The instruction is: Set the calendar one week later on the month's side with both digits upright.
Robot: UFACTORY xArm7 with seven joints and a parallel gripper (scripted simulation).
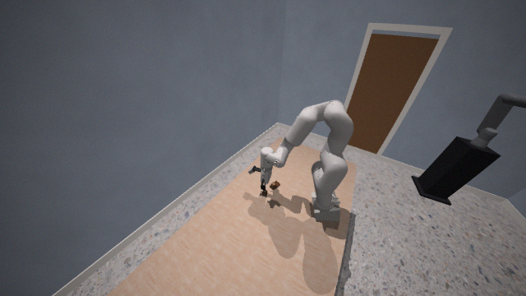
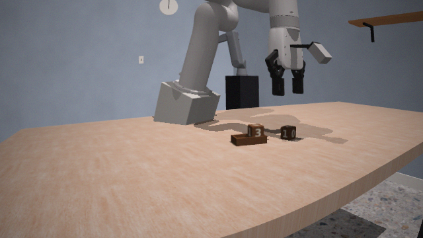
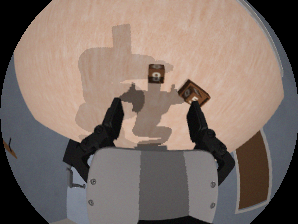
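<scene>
Now: the cube 10 cm below my hand. From my hand the other things lie so: brown wooden tray (4 cm behind, 10 cm to the right, 11 cm below).
</scene>
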